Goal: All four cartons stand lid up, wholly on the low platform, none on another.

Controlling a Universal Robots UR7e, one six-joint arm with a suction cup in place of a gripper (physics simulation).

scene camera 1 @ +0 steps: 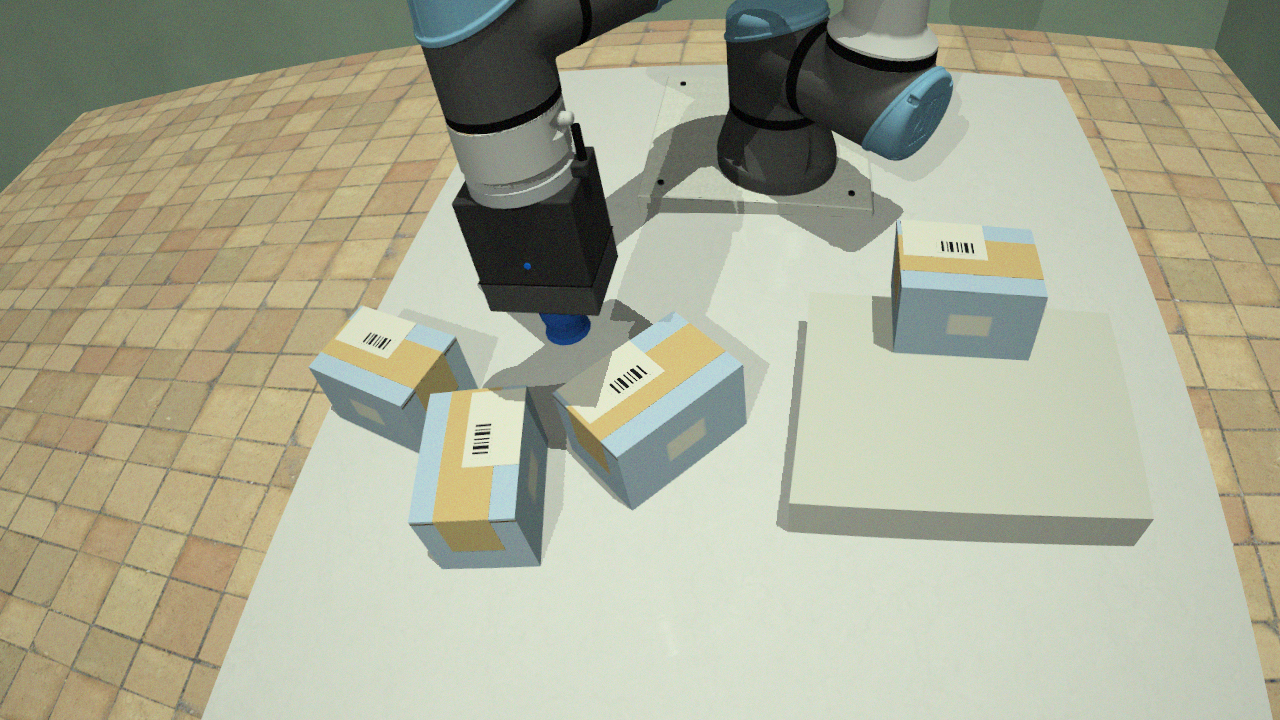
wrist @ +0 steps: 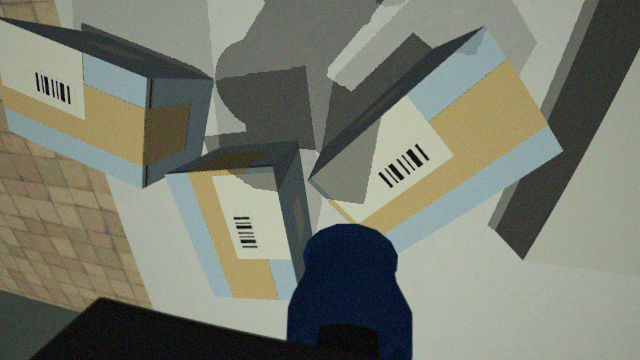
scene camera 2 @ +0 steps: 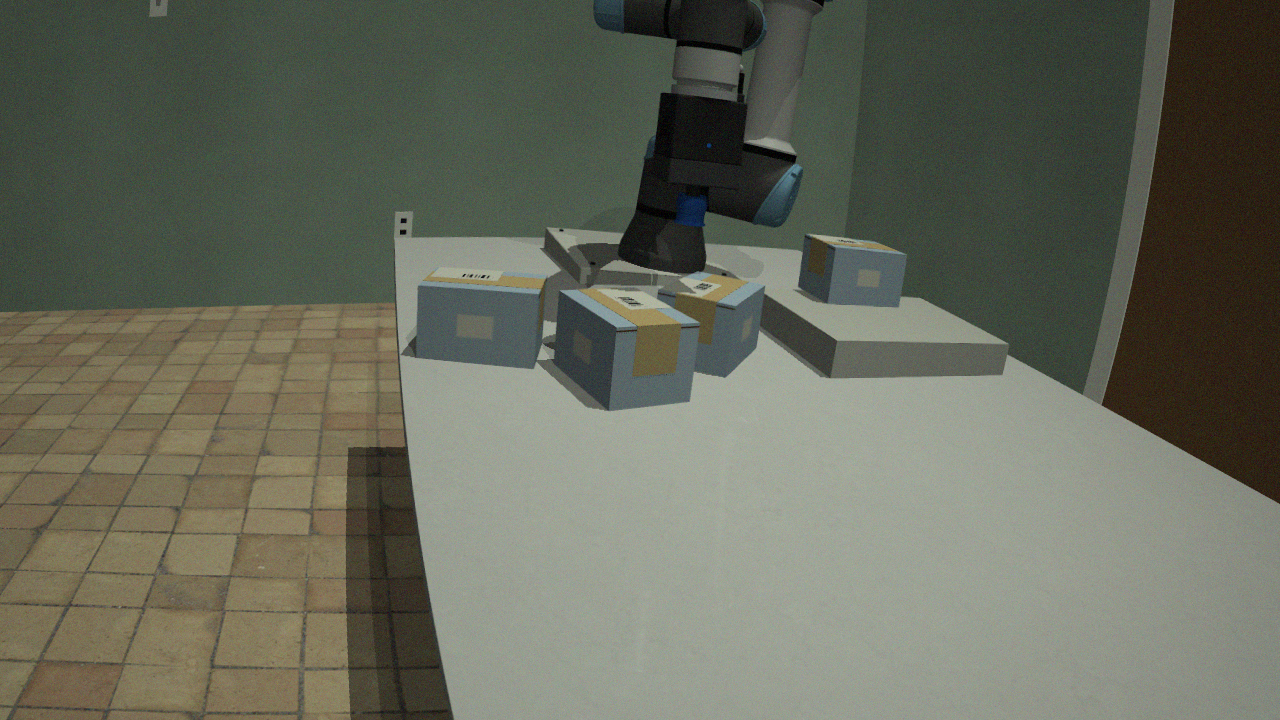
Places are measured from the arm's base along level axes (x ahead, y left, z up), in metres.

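Pixels of known places: hand at its tool point: [scene camera 1: 568, 327] [wrist: 349, 263] [scene camera 2: 689, 223]; arm's base at its link origin: [scene camera 1: 777, 157] [scene camera 2: 661, 260].
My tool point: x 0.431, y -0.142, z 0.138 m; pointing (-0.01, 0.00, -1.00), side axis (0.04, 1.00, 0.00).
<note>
For each thing: its top centre in the pictures, then the offset to it from my tool point. Level surfaces: height alone.
- low platform at its top centre: [scene camera 1: 974, 397] [scene camera 2: 886, 315] dx -0.036, dy +0.339, dz -0.114 m
- left carton at its top centre: [scene camera 1: 378, 351] [scene camera 2: 484, 279] [wrist: 67, 107] dx -0.037, dy -0.222, dz -0.078 m
- front carton at its top centre: [scene camera 1: 468, 451] [wrist: 237, 244] [scene camera 2: 626, 305] dx +0.070, dy -0.089, dz -0.078 m
- middle carton at its top centre: [wrist: 428, 167] [scene camera 1: 647, 378] [scene camera 2: 715, 286] dx -0.016, dy +0.049, dz -0.078 m
- table at its surface level: dz -0.162 m
Four light-blue cartons with tan tape and barcode labels stand lid up. One carton [scene camera 1: 969, 313] [scene camera 2: 863, 277] is on the low platform [scene camera 1: 966, 447] [scene camera 2: 921, 358] [wrist: 595, 210], near its back edge; its rear base is hidden. The left carton [scene camera 1: 362, 404] [scene camera 2: 480, 340] [wrist: 115, 115], the front carton [scene camera 1: 465, 465] [scene camera 2: 586, 358] [wrist: 225, 240] and the middle carton [scene camera 1: 684, 438] [scene camera 2: 742, 331] [wrist: 480, 120] stand on the table left of the platform. My gripper [scene camera 1: 567, 334] [scene camera 2: 690, 213] [wrist: 350, 245], a blue suction cup, hangs above the table behind the front carton, left of the middle carton in scene camera 1, touching nothing.
The arm's base [scene camera 1: 776, 156] [scene camera 2: 662, 240] stands on a plate at the table's back. The left carton is close to the left edge of the table [scene camera 1: 671, 608] [scene camera 2: 805, 537]. The front carton stands close to both the left and middle cartons.
</note>
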